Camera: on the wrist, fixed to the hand. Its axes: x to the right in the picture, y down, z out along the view.
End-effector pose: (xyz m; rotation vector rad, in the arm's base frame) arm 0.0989 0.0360 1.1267 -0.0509 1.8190 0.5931
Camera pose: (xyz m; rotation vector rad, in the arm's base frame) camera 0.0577 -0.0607 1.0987 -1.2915 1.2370 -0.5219
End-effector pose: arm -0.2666 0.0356 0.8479 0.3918 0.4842 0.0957
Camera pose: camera -0.2877 -0.0121 0.7524 -0.0600 0.6532 -1.4092
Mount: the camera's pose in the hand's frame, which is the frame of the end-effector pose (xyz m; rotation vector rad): 0.0142 -0.0811 -0.0711 0.0048 -0.0239 -1.5544
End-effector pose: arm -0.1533 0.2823 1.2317 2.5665 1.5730 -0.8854
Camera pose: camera -0.1824 0.3546 1.3076 -0.6411 -2.6106 0.5960
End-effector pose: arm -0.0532 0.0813 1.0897 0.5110 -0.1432 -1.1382
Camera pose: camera -0.0887 0.0652 0.9881 0.5958 0.3071 -2.6509
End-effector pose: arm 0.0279 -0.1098 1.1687 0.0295 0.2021 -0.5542
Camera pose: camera -0.0159 -0.1803 1.0984 -0.1465 0.1706 -2.1020
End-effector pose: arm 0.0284 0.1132 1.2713 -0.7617 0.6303 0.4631
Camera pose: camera 0.0617 0.0101 1.2616 -1.0076 -0.1066 -0.9533
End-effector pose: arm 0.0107 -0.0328 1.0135 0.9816 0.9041 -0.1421
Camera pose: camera -0.0619 -0.0211 0.9333 0.0755 1.4627 -1.4459
